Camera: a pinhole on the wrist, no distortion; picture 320 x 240 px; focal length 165.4 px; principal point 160.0 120.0 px. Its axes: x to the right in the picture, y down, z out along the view. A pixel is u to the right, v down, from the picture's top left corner.
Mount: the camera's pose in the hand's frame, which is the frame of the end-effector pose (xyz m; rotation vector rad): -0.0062 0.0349 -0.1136 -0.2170 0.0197 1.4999
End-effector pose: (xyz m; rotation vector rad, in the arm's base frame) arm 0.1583 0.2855 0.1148 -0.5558 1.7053 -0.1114
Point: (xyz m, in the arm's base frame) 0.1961 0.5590 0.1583
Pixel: 250.8 210.4
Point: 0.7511 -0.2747 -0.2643
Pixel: outside the picture
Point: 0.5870 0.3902 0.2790
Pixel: 87.2 170.9
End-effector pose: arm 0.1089 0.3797 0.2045 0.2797 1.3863 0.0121
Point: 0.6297 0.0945 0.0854
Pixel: 65.0 43.6
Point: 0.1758 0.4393 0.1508
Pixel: 165.1 9.6
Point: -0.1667 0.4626 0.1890
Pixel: behind the camera
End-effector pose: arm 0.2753 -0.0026 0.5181 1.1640 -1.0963 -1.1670
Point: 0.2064 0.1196 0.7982
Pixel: 296.3 188.6
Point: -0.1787 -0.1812 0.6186
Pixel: 143.8 54.7
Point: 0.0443 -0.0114 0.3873
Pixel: 31.1 94.6
